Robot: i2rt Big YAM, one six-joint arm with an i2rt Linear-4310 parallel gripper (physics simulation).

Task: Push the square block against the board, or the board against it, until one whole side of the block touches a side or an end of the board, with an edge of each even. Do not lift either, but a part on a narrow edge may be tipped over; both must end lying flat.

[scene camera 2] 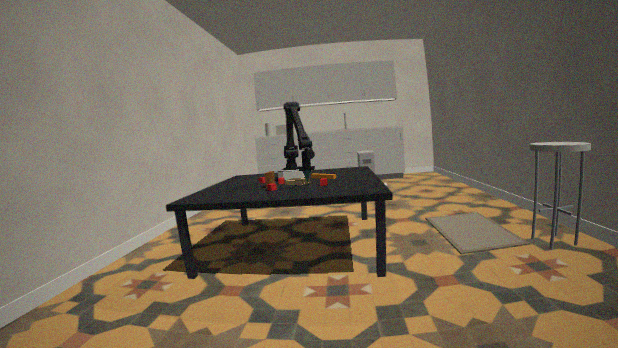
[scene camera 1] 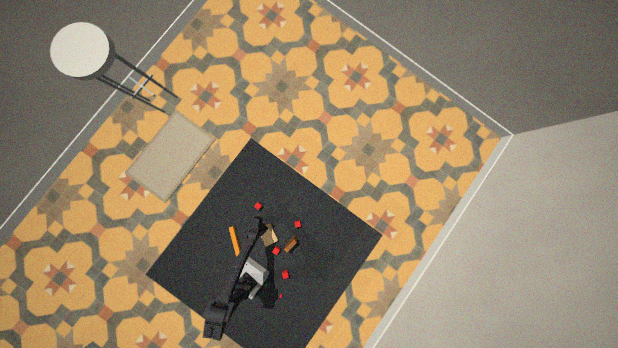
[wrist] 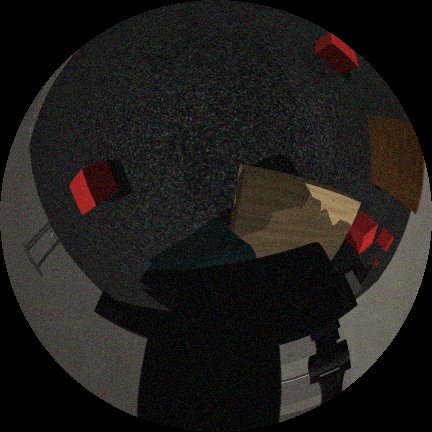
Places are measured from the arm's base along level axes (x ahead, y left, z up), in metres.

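Where they show: gripper, between the fingertips: (scene camera 2: 307, 181) (scene camera 1: 263, 224) (wrist: 218, 222); arm's base, origin of its link: (scene camera 2: 291, 169) (scene camera 1: 248, 281).
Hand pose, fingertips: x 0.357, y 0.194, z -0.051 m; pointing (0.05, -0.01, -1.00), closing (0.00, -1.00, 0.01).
Things, the pixels of their top centre, and the offset from my fingertips. Level surfaces: height alone.
- square block, centre of its top: (wrist: 304, 237) (scene camera 2: 297, 179) (scene camera 1: 267, 234) 0.032 m back, 0.078 m right, 0.012 m up
- black table, height of its surface: 0.018 m down
- dark brown wooden piece, centre of its top: (scene camera 2: 269, 172) (scene camera 1: 290, 246) 0.042 m ahead, 0.250 m right, 0.083 m up
- far cube, centre of its top: (wrist: 80, 193) (scene camera 1: 257, 206) 0.080 m ahead, 0.122 m left, 0.022 m up
The square block (scene camera 1: 269, 235) (scene camera 2: 298, 181) (wrist: 289, 217) is light tan wood and lies flat on the black table (scene camera 1: 302, 186) (scene camera 2: 258, 199) (wrist: 181, 100). A long orange board (scene camera 1: 234, 240) (scene camera 2: 323, 176) lies flat to its left, apart from it. A dark brown wooden piece (scene camera 1: 290, 244) (scene camera 2: 269, 176) (wrist: 397, 160) stands on a narrow edge to the block's right, also apart. My gripper (scene camera 1: 261, 228) (scene camera 2: 306, 172) (wrist: 218, 222) is shut and empty. It is down at table height, right against the block's left side, between the block and the orange board.
Several small red cubes lie around the block, such as a far cube (scene camera 1: 258, 206) (wrist: 95, 185), another (scene camera 1: 297, 224) (wrist: 336, 52) and a near cube (scene camera 1: 275, 250) (wrist: 362, 235). The robot base (scene camera 1: 254, 271) sits behind. A stool (scene camera 1: 79, 50) (scene camera 2: 559, 147) and a grey mat (scene camera 1: 170, 155) (scene camera 2: 470, 231) are on the floor.
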